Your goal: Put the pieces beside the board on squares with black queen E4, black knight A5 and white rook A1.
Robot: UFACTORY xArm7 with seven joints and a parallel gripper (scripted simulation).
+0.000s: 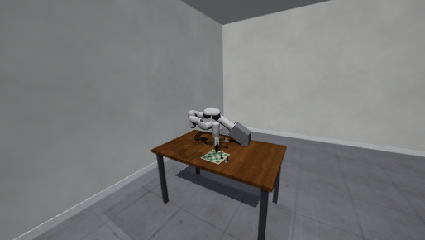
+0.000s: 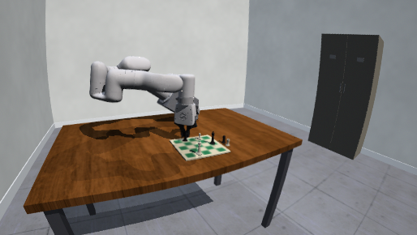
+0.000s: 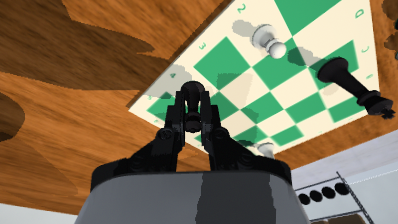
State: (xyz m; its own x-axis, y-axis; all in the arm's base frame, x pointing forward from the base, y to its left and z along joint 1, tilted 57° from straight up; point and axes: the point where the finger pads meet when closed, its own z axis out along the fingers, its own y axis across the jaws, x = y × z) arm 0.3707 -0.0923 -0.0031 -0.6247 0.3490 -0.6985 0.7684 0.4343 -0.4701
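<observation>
Now: hand 10 mm above the short black piece. Round my hand: cream board (80 mm ahead, 40 mm below, 30 mm to the left); then black knight (170 mm to the left, 90 mm ahead, 30 mm below); then black queen (100 mm to the left, 90 mm ahead, 10 mm below).
</observation>
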